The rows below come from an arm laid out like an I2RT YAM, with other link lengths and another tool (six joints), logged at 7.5 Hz.
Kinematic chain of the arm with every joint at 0, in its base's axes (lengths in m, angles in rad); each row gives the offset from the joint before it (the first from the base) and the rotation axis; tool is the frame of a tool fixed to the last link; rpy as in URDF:
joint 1: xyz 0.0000 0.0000 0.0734 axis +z
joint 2: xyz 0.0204 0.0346 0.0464 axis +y
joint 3: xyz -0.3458 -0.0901 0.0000 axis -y
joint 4: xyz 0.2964 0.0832 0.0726 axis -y
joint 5: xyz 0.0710 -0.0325 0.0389 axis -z
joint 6: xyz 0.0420 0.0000 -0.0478 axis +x
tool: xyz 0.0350 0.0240 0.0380 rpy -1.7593 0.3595 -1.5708
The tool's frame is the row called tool.
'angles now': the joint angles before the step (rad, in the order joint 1, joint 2, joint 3, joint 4, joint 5, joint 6). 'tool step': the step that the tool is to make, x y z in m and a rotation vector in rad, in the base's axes. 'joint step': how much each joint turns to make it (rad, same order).
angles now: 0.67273, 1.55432, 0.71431, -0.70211, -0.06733, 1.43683
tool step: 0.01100, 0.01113, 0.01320, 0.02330, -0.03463, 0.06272
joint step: 0.00001, 0.00036, 0.04692, -0.00917, 0.00038, -0.06294
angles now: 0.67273, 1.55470, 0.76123, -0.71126, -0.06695, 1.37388
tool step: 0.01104, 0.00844, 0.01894, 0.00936, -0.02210, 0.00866
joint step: -0.00038, 0.00002, 0.06790, -0.04538, 0.00573, -0.00953
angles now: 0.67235, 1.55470, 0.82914, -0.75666, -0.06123, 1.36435
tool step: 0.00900, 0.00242, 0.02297, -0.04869, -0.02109, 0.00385
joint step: 0.00000, 0.00002, 0.07973, -0.09382, 0.05074, -0.00802
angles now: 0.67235, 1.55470, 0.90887, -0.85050, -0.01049, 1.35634
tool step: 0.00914, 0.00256, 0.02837, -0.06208, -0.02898, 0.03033
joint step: 0.00038, 0.00000, 0.09346, -0.10872, 0.06447, -0.03434
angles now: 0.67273, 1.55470, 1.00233, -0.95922, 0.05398, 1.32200
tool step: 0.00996, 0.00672, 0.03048, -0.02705, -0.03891, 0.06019
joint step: 0.00000, -0.00037, 0.09614, -0.07820, 0.04120, -0.06332
